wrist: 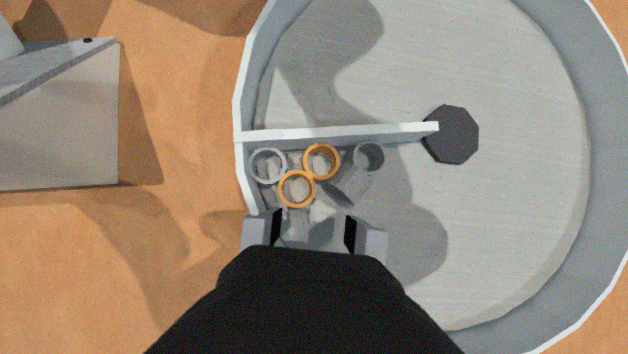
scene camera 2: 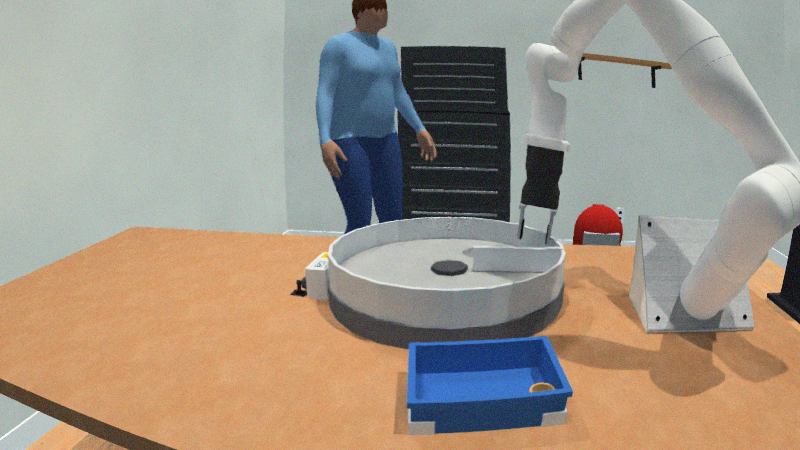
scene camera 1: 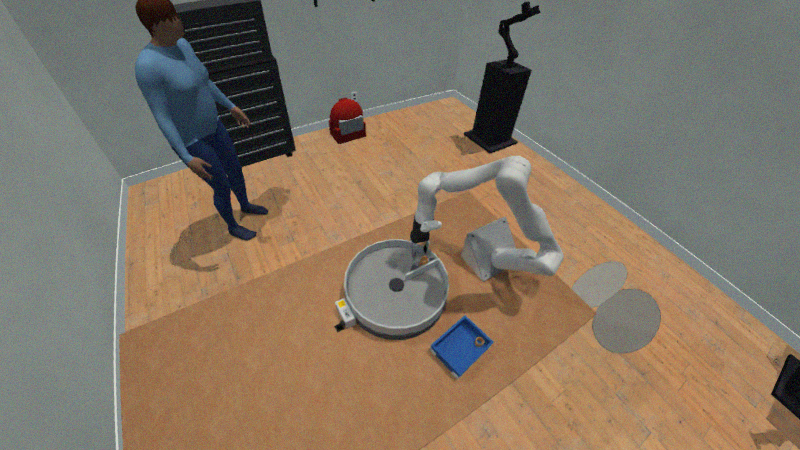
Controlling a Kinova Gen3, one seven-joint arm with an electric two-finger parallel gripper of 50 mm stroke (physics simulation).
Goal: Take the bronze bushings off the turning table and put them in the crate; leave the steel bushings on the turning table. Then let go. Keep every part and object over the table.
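Places are measured from the arm's base along level axes (x ahead, y left, z up), in millimetres.
Where they show: gripper, fingertip midpoint: (wrist: pixel 313 225) (scene camera 2: pixel 533 240) (scene camera 1: pixel 419 252); arm's base at its link origin: (scene camera 2: pixel 701 295) (scene camera 1: pixel 498 258).
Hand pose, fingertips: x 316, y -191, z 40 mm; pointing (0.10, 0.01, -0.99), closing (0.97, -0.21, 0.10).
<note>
Each offset is from my fingertips to the centre of the thing. "*": to the spot under its first point.
My gripper (wrist: pixel 313 225) (scene camera 2: pixel 534 237) is open and empty, pointing down over the turning table (scene camera 1: pixel 380 313) (scene camera 2: pixel 441 305) (wrist: pixel 500 240) near its rim. In the wrist view two bronze bushings, one @[15 mm ahead, 52 mm left, 26 mm down] (wrist: pixel 321 145) by the divider and one @[9 mm back, 30 mm left, 26 mm down] (wrist: pixel 297 205) touching it nearer the fingers, stand upright on the turning table. An upright steel bushing @[31 mm back, 53 mm left, 26 mm down] (wrist: pixel 251 166) is left of them, by the rim. Another upright steel bushing @[59 mm ahead, 51 mm left, 26 mm down] (wrist: pixel 378 159) is on their right, and a steel bushing @[39 mm ahead, 30 mm left, 22 mm down] (wrist: pixel 356 185) lies on its side against it. One bronze bushing @[9 mm ahead, 432 mm left, 73 mm down] (scene camera 1: pixel 479 341) (scene camera 2: pixel 541 387) is in the blue crate @[81 mm ahead, 409 mm left, 66 mm down] (scene camera 1: pixel 459 347) (scene camera 2: pixel 483 414).
A divider wall (scene camera 1: pixel 423 268) (scene camera 2: pixel 506 259) (wrist: pixel 330 132) runs from the rim towards the dark hub @[157 mm ahead, 68 mm left, 34 mm down] (scene camera 1: pixel 396 284) (scene camera 2: pixel 449 268) (wrist: pixel 452 135). A small white box @[* 395 mm ahead, 78 mm left, 33 mm down] (scene camera 1: pixel 345 313) (scene camera 2: pixel 317 278) is at the turning table's side. The arm's angled base (scene camera 1: pixel 478 254) (scene camera 2: pixel 660 268) (wrist: pixel 65 125) stands nearby. A person (scene camera 1: pixel 181 95) (scene camera 2: pixel 360 89) stands behind.
</note>
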